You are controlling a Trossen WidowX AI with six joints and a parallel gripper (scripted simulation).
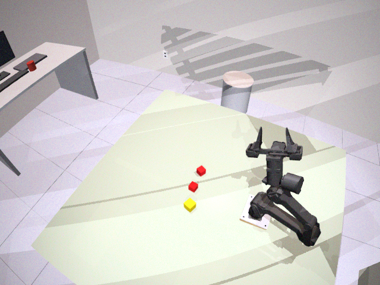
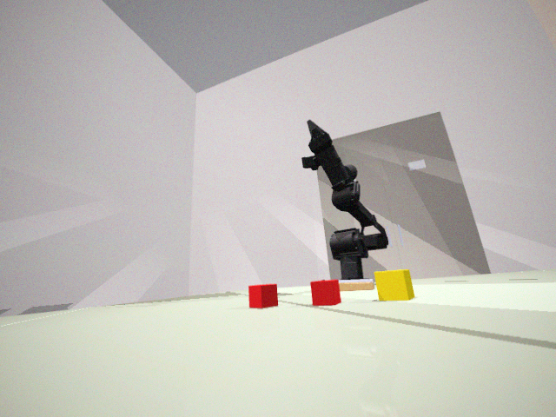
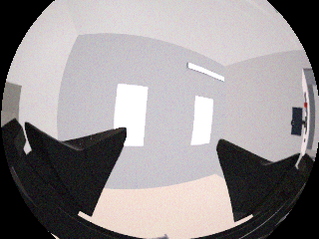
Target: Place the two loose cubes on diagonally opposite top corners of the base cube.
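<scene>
Now: the yellow cube 24 cm ahead of my gripper tip, 10 cm to the left of it and 47 cm below it.
</scene>
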